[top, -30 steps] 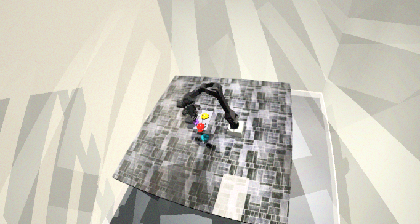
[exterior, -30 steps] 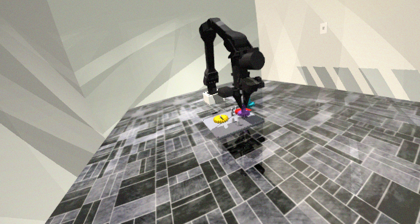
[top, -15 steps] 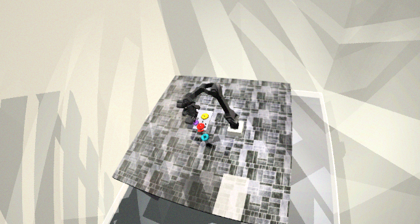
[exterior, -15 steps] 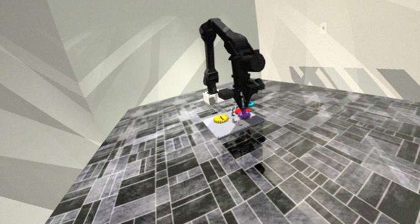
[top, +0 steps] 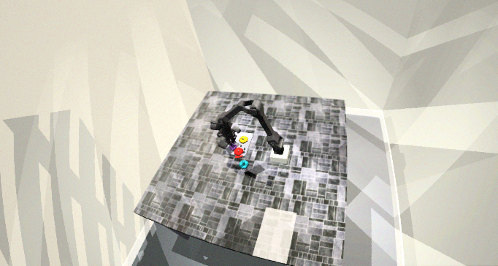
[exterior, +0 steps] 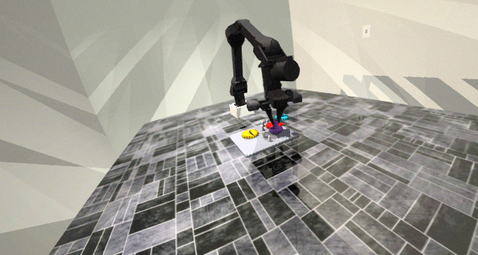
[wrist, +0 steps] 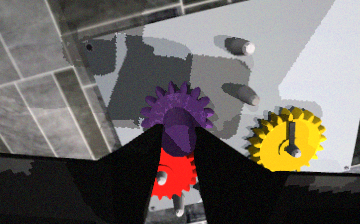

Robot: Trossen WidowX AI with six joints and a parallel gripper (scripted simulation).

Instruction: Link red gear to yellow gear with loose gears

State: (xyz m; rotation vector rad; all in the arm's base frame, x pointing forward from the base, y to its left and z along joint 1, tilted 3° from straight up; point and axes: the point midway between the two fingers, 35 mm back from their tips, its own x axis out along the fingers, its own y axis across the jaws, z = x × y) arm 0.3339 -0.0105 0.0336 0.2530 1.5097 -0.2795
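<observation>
Right now my gripper tip is 1 cm above the purple gear. From my gripper tip the other things lie so: red gear 5 cm behind, 3 cm to the left, 3 cm below; then yellow gear 8 cm to the right, 5 cm behind, 3 cm below; then grey board 5 cm to the right, 4 cm below, 2 cm behind.
</observation>
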